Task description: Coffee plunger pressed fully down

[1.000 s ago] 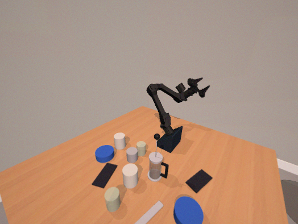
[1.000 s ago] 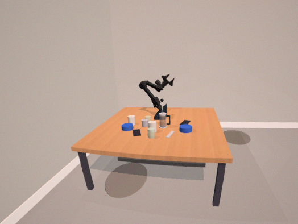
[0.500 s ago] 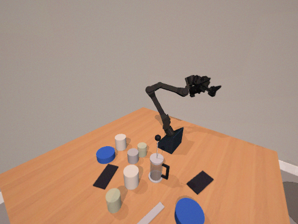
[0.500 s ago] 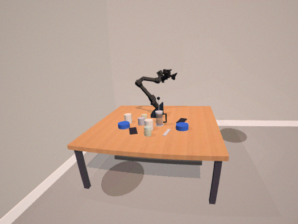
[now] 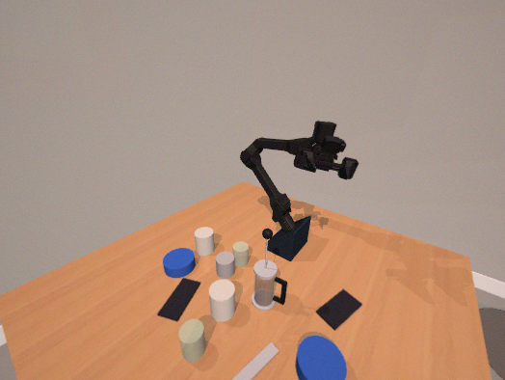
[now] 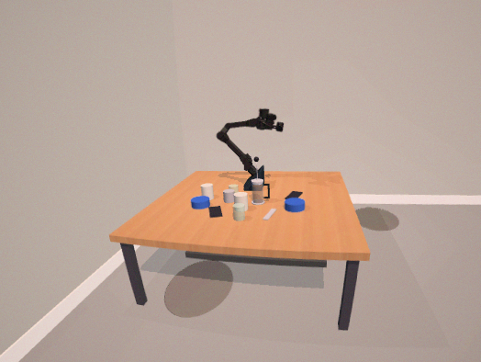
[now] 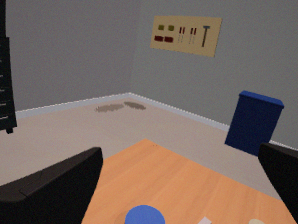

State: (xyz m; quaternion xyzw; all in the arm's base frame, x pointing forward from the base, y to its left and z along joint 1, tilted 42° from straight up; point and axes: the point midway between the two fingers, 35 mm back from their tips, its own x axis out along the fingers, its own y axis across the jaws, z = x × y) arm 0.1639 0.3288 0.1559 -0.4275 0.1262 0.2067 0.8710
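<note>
Now: the glass coffee press 31 cm below my gripper tip, 13 cm ahead of it and 10 cm to the right of it. The rest, counted from my gripper tip: grey strip (45 cm below, 32 cm ahead, 4 cm to the right).
</note>
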